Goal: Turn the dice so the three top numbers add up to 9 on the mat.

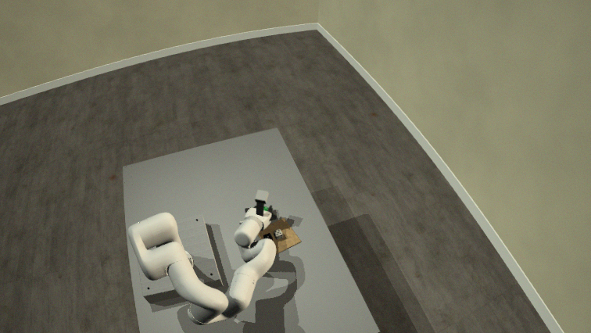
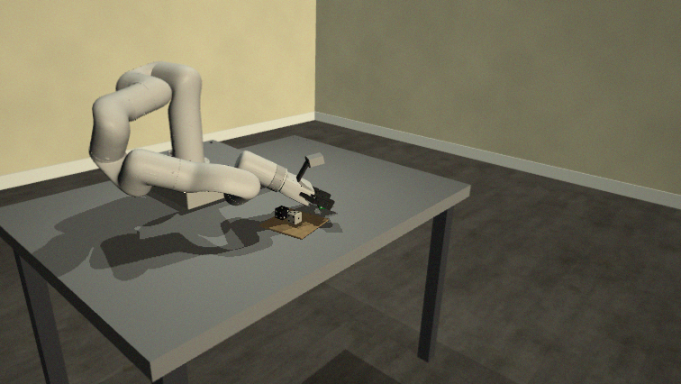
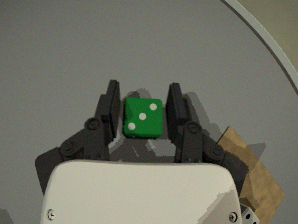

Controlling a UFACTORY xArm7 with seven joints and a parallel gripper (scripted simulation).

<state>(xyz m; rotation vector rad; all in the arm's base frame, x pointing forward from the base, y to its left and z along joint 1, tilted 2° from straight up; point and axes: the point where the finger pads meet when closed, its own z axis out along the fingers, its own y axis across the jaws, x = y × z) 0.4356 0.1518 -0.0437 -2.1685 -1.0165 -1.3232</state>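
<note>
Right now the green die is 1 cm below my hand. From my hand the other things lie so: black die: 14 cm to the right, 4 cm behind, 1 cm below; white die: 14 cm to the right, 1 cm below; tan mat: 14 cm to the right, 2 cm below.
</note>
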